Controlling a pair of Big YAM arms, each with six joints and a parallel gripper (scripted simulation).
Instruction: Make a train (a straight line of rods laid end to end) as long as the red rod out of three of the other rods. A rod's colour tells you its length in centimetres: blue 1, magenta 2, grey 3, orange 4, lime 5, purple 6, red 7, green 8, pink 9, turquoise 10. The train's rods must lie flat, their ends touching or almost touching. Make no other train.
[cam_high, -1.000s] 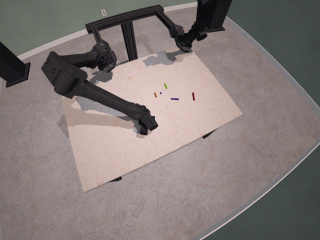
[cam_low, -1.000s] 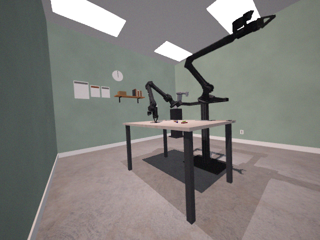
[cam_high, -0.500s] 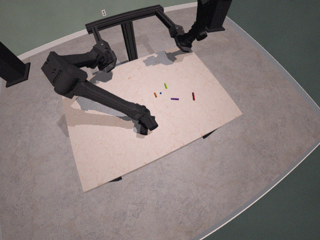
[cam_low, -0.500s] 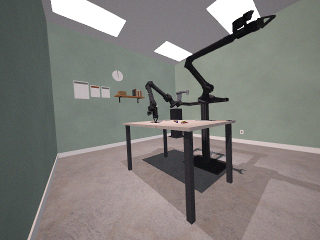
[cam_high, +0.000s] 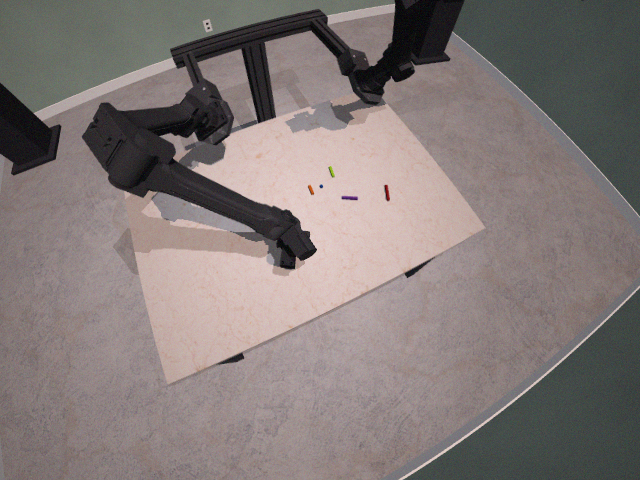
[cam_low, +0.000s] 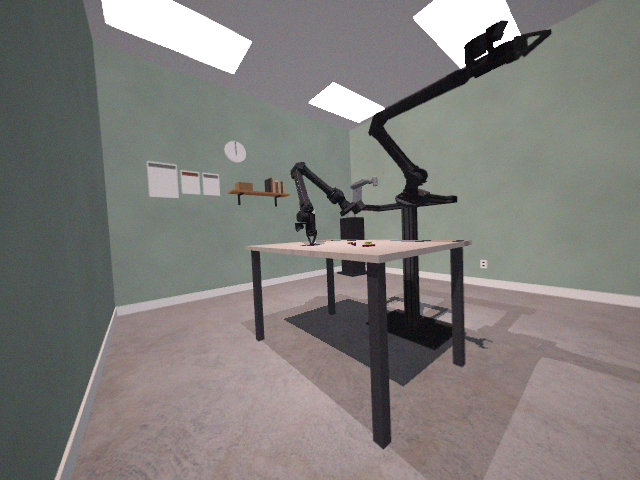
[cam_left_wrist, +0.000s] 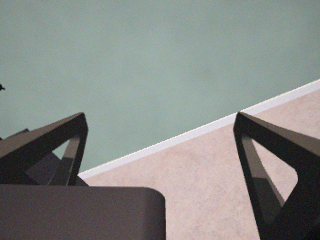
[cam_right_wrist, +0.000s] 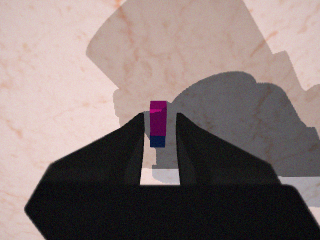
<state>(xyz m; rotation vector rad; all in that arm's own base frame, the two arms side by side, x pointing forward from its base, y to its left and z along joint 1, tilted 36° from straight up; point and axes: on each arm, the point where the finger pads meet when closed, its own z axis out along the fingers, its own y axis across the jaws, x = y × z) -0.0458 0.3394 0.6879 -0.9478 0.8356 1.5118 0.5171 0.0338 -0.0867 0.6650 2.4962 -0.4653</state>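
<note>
Right now my right hand is 10 mm above the magenta rod. From my right hand the other things lie so: purple rod (260 mm to the left, 130 mm behind, 10 mm below); then orange rod (220 mm behind, 130 mm to the left, 10 mm below); then lime rod (270 mm behind, 240 mm to the left, 10 mm below).
</note>
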